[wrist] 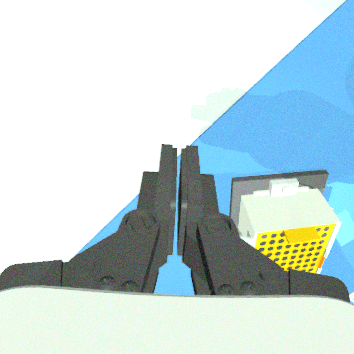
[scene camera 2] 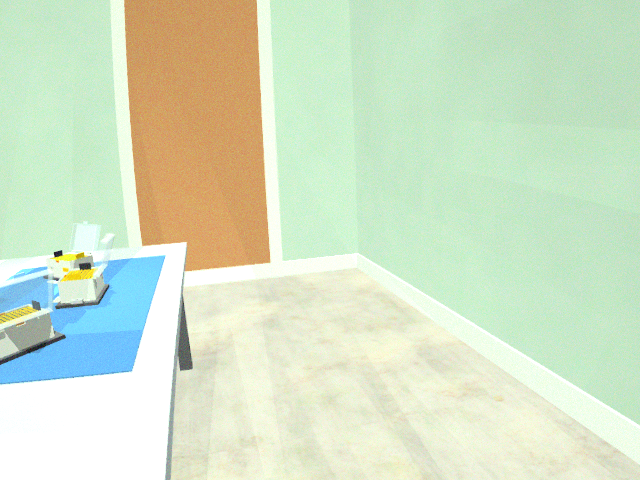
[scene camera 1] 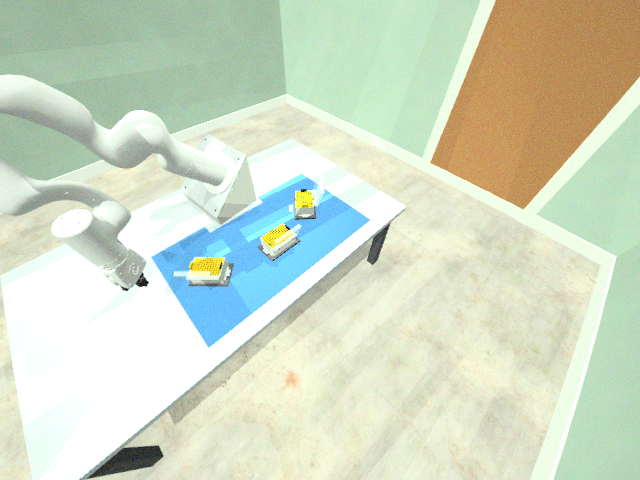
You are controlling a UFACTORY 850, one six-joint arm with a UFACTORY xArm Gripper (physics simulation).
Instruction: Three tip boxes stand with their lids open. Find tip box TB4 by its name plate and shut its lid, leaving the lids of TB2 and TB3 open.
Scene:
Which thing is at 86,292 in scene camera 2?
A tip box.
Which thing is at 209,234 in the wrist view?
My gripper.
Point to a clear lid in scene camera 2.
At 85,237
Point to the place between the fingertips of my gripper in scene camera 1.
144,284

